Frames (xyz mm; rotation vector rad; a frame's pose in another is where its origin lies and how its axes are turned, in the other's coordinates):
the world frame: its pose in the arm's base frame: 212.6 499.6 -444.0 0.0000 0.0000 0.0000
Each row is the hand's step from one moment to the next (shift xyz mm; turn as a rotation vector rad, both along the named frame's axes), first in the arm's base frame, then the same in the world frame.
Working: the arm's base frame: its pose in the world frame: -212.6 -499.6 444.0 0.0000 0.0000 0.0000

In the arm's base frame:
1: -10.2 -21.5 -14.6 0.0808 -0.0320 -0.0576
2: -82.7 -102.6 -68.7 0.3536 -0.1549 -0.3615
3: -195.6 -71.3 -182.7 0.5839 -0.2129 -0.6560
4: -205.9 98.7 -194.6 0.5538 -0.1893 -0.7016
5: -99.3 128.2 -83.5 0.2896 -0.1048 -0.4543
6: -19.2 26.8 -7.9 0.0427 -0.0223 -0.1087
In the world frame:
1: -10.2 -21.5 -14.6 0.0808 -0.0320 -0.0576
2: -82.7 -102.6 -68.7 0.3536 -0.1549 -0.3615
3: -195.6 -71.3 -182.7 0.5839 -0.2129 -0.6560
4: -205.9 98.7 -194.6 0.5538 -0.1893 -0.7016
5: -99.3 128.2 -83.5 0.2896 -0.1048 -0.4543
6: -19.2 26.8 -7.9 0.0427 -0.0223 -0.1087

